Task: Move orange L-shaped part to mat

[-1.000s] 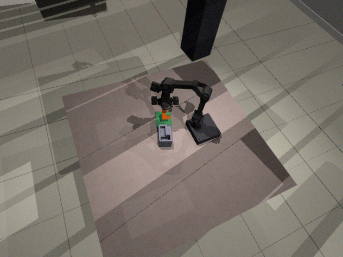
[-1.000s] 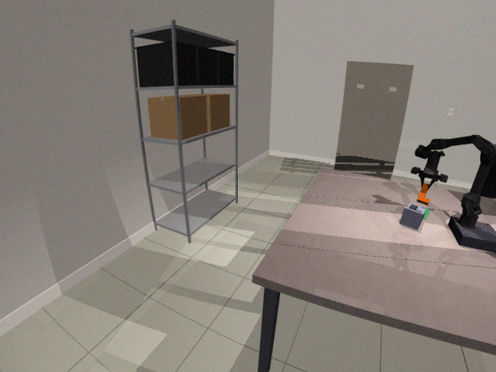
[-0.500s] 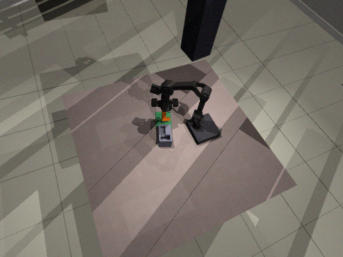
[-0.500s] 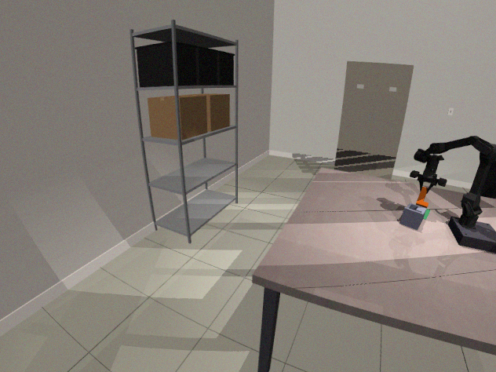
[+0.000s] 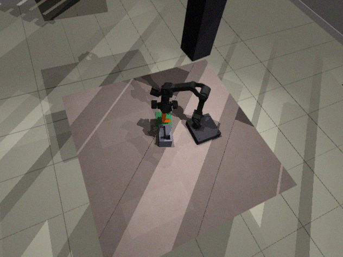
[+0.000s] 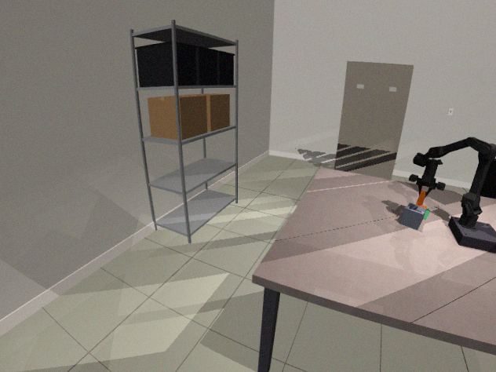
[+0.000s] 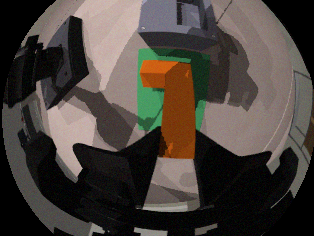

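The green mat is 1 cm ahead of my gripper tip, 2 cm to the left of it and 10 cm below it. Round my gripper tip: orange L-shaped part 4 cm to the left, 3 cm below.
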